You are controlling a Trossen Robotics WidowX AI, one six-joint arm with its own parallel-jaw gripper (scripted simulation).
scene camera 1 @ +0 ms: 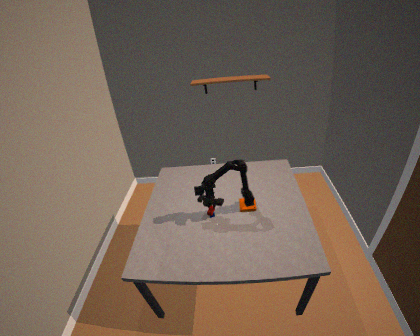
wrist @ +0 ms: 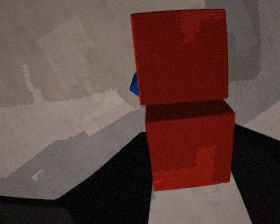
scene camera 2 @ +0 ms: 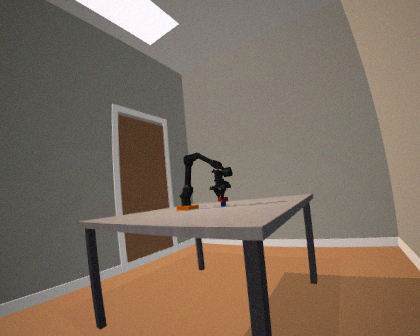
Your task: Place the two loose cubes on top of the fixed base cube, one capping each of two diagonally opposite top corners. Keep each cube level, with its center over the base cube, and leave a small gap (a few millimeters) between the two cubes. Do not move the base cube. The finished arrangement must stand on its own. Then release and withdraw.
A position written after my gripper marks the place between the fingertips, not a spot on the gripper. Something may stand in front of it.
Observation:
My gripper (wrist: 187, 137) holds a red cube (wrist: 190, 143). Also in view: a red cube (wrist: 179, 58).

